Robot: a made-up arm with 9 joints. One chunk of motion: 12 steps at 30 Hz.
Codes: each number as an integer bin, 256 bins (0 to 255) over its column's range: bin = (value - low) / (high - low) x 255, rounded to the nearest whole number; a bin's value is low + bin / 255 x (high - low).
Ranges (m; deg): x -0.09..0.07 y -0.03..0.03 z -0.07..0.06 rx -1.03..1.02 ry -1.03..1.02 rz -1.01..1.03
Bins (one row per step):
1: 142 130 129 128 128 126
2: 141 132 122 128 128 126
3: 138 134 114 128 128 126
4: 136 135 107 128 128 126
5: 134 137 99 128 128 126
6: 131 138 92 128 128 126
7: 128 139 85 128 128 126
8: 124 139 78 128 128 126
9: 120 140 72 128 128 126
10: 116 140 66 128 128 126
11: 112 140 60 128 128 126
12: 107 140 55 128 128 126
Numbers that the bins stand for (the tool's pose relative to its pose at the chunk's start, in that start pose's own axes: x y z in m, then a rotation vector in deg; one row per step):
1: -0.0009 0.0006 -0.0042 0.00 0.00 0.00
2: -0.0015 0.0011 -0.0078 0.00 0.00 0.00
3: -0.0034 0.0015 -0.0119 0.00 0.00 0.00
4: -0.0047 0.0018 -0.0155 0.00 0.00 0.00
5: -0.0059 0.0022 -0.0195 0.00 0.00 0.00
6: -0.0078 0.0025 -0.0231 0.00 0.00 0.00
7: -0.0097 0.0027 -0.0267 0.00 0.00 0.00
8: -0.0122 0.0027 -0.0302 0.00 0.00 0.00
9: -0.0147 0.0029 -0.0333 0.00 0.00 0.00
10: -0.0172 0.0029 -0.0364 0.00 0.00 0.00
11: -0.0197 0.0029 -0.0394 0.00 0.00 0.00
12: -0.0229 0.0029 -0.0420 0.00 0.00 0.00

